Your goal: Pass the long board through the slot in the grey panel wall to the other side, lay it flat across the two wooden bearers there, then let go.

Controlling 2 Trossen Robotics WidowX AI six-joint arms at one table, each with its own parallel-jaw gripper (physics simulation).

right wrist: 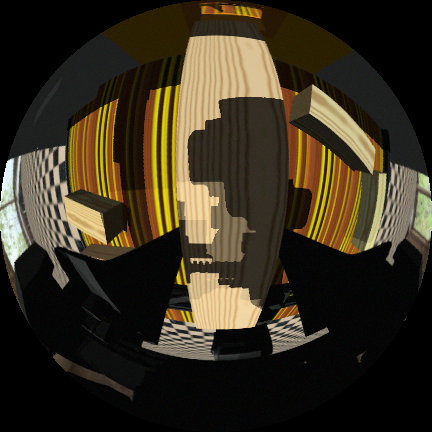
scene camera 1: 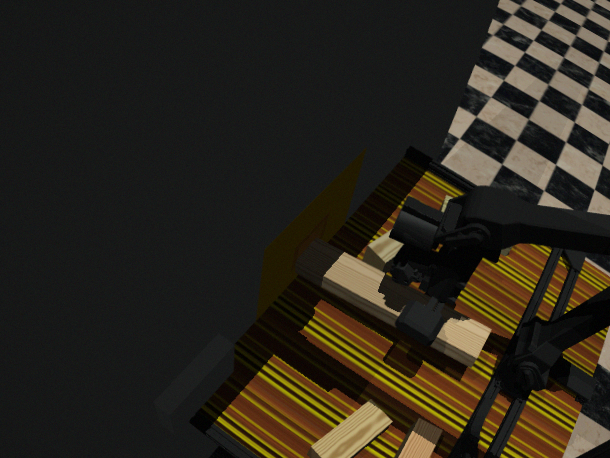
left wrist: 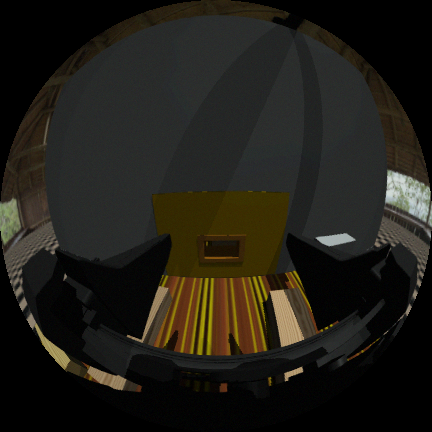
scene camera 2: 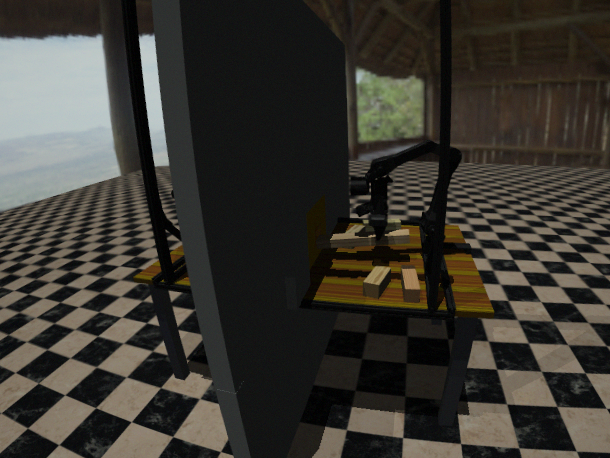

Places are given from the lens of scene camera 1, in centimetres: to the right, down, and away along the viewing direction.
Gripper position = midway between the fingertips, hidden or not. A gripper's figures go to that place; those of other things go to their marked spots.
my right gripper [scene camera 1: 423, 316]: 19, 14, 86
grey panel wall [scene camera 1: 166, 166]: -11, -5, 44
